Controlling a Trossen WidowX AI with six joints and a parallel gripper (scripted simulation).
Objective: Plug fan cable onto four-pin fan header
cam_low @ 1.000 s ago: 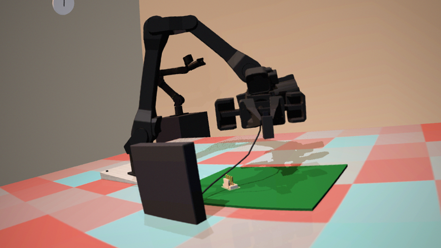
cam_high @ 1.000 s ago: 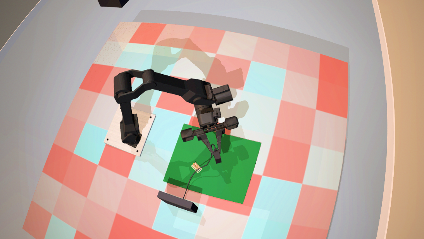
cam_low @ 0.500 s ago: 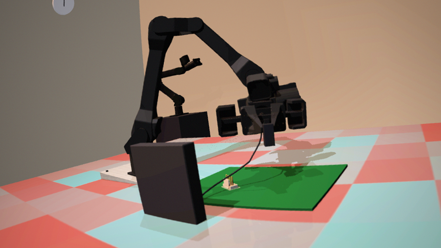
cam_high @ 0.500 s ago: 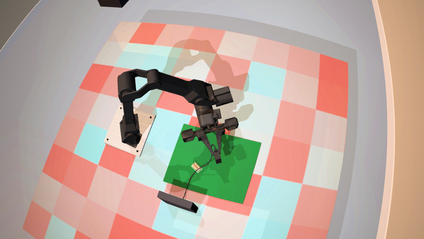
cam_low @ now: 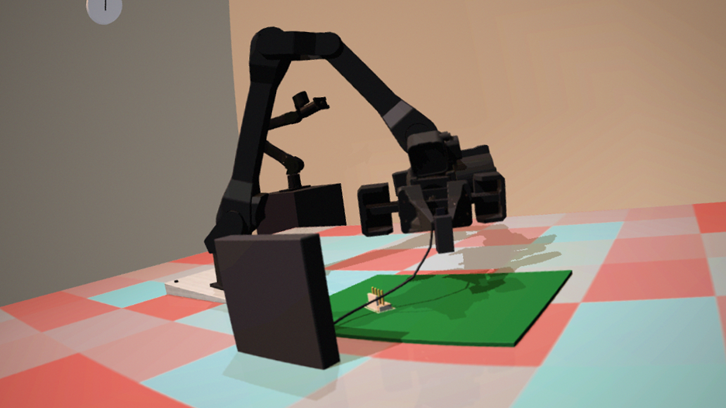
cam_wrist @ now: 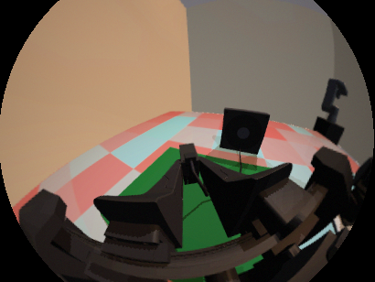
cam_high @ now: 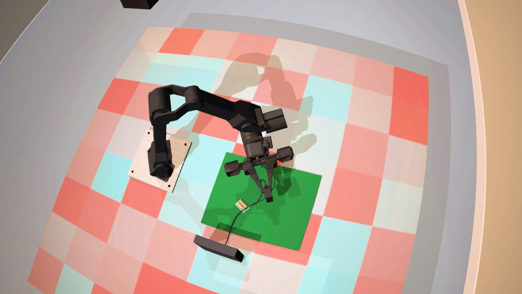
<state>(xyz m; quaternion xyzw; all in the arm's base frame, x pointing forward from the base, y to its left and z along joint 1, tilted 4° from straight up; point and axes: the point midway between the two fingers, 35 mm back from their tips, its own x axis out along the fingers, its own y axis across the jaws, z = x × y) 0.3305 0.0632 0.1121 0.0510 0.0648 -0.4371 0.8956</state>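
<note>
My gripper tip is 11 cm above the green board, 2 cm past it and 1 cm to the left of it. From my gripper tip the other things lie so: four-pin fan header (9 cm below, 7 cm behind, 4 cm to the right); then black plug (1 cm below); then black fan (19 cm to the right, 6 cm behind, 3 cm below).
</note>
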